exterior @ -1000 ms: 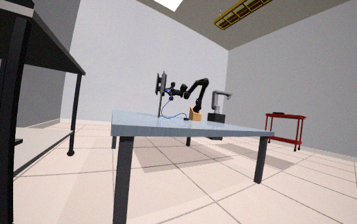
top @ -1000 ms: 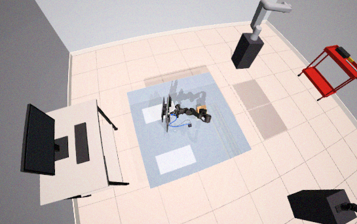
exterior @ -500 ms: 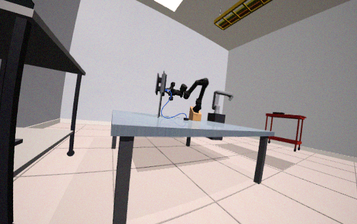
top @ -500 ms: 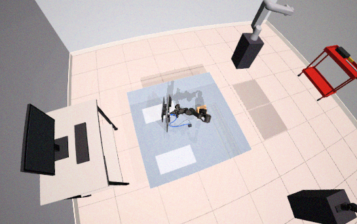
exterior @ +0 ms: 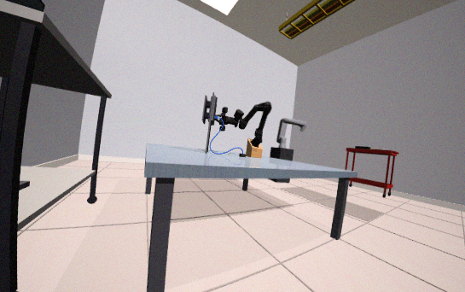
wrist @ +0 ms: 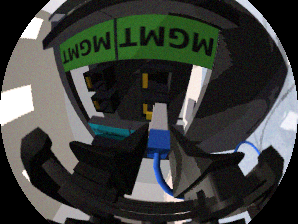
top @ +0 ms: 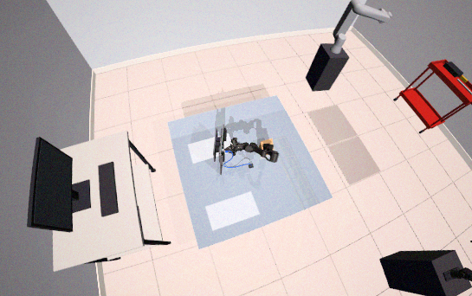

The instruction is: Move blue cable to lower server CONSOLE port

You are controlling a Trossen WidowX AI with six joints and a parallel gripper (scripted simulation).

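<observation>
Now: gripper tip 10 mm short of the blue plug.
</observation>
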